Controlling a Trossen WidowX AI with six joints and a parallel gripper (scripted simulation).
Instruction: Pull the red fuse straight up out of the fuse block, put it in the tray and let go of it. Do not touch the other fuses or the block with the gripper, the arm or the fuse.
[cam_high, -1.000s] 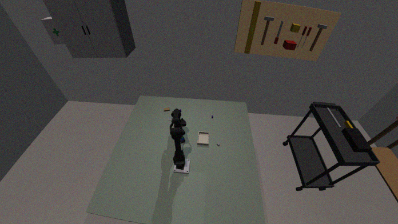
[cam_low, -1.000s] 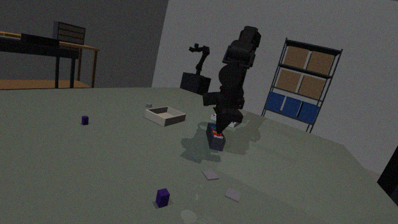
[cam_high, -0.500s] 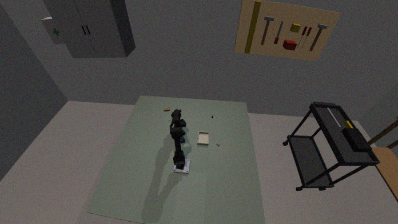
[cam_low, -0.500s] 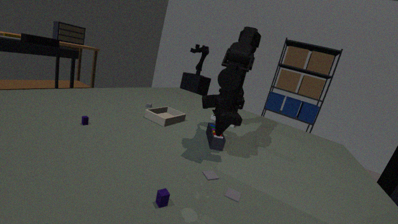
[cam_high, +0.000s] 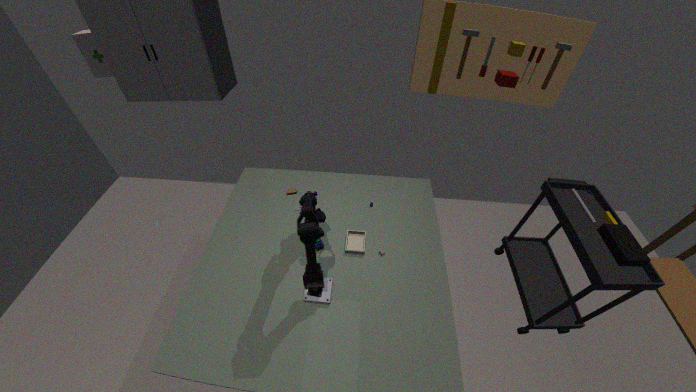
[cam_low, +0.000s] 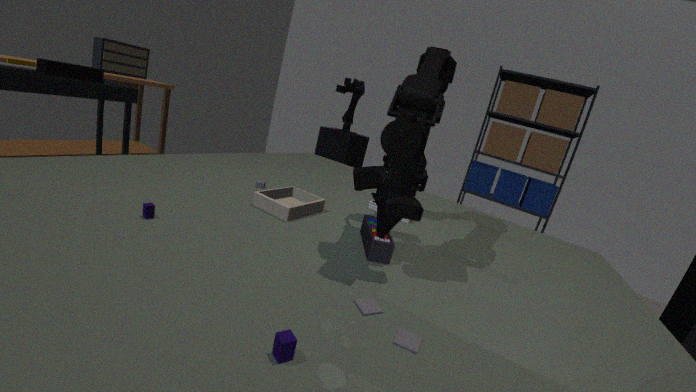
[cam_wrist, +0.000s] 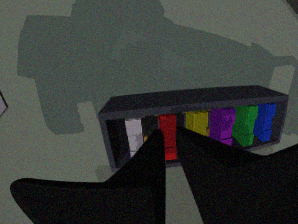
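The beige tray is 230 mm to the right of my gripper tip, 30 mm below it and 10 mm behind it. Round my gripper tip: small grey block 380 mm to the right, 40 mm behind, 30 mm below; then red fuse 10 mm below.
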